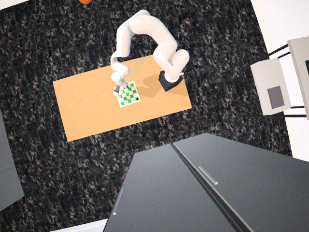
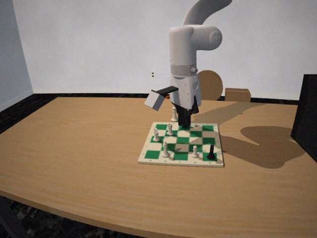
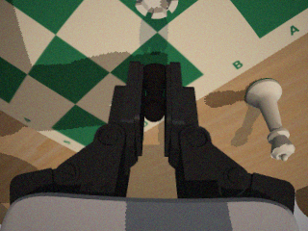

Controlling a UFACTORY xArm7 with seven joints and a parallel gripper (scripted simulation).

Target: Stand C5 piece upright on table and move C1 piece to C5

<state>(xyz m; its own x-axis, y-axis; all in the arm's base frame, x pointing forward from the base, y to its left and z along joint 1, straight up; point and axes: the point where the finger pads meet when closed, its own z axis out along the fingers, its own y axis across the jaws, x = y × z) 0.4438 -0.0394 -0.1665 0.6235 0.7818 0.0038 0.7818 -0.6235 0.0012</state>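
Now: hand 1 cm above the black pawn. Also, from my hand: chessboard 1 cm behind, 7 cm to the left, 3 cm below; tall black piece 10 cm behind, 15 cm to the left, 1 cm below; white pawn 5 cm behind, 14 cm to the left, 2 cm below.
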